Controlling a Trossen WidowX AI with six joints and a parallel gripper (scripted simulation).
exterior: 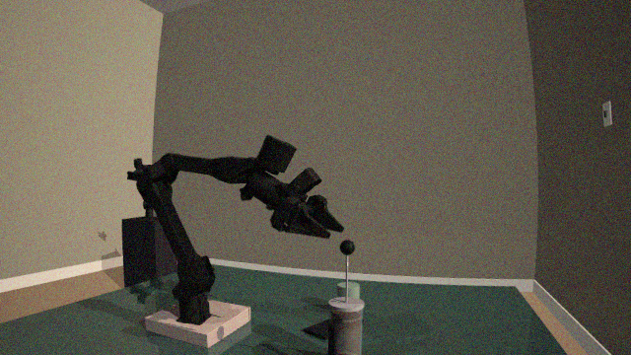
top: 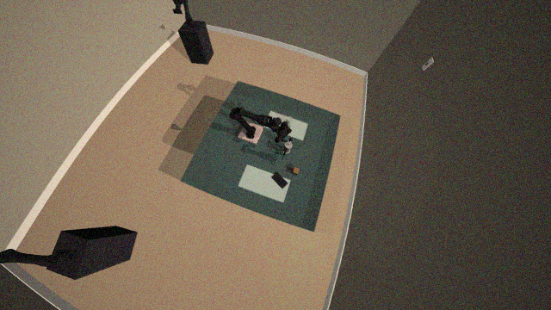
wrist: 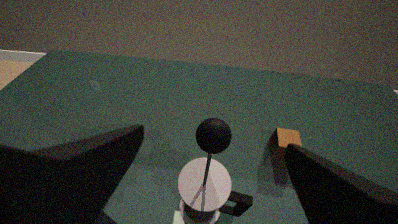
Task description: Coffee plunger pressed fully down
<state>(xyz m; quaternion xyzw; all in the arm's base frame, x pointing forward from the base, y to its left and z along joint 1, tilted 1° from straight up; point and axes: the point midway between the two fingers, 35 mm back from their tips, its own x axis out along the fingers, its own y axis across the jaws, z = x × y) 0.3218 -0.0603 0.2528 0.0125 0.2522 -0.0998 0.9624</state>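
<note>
My gripper tip is 15 cm above the coffee press, 2 cm to the left of it and 2 cm short of it.
</note>
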